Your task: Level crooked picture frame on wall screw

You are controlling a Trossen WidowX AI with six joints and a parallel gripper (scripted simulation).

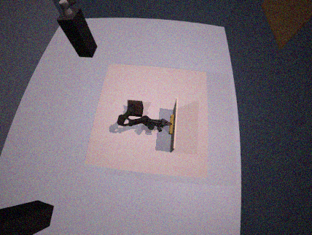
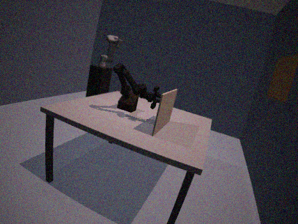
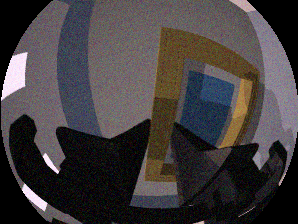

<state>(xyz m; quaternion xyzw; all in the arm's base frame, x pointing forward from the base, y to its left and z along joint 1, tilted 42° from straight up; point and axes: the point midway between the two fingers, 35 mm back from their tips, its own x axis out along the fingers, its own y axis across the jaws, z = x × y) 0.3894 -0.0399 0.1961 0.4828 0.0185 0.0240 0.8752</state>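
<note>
The picture frame is 5 cm below my gripper tip, 1 cm to the left of it and 1 cm ahead of it. Round my gripper tip: upright wall panel (7 cm below, 2 cm ahead).
</note>
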